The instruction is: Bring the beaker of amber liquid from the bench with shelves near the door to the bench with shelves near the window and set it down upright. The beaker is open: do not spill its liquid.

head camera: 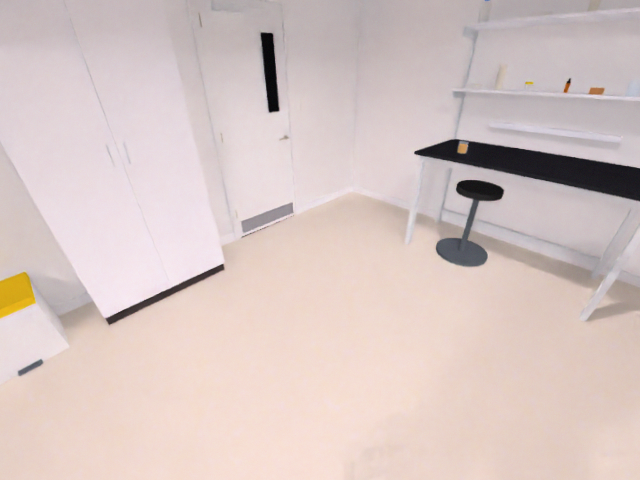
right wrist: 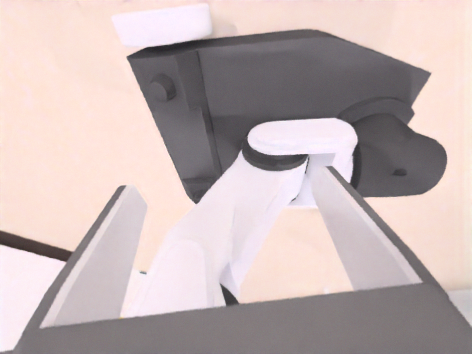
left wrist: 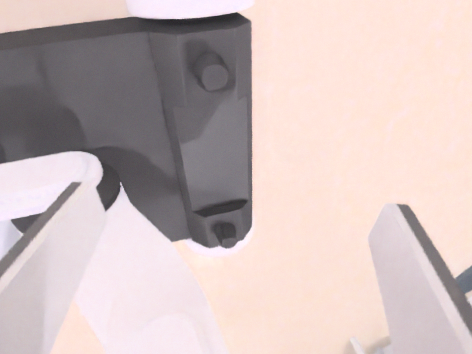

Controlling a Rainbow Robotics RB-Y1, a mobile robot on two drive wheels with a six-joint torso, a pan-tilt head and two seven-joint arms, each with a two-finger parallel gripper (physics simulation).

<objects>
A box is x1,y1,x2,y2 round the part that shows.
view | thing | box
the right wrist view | my right gripper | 0,166,471,353
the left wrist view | my left gripper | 0,181,471,353
</objects>
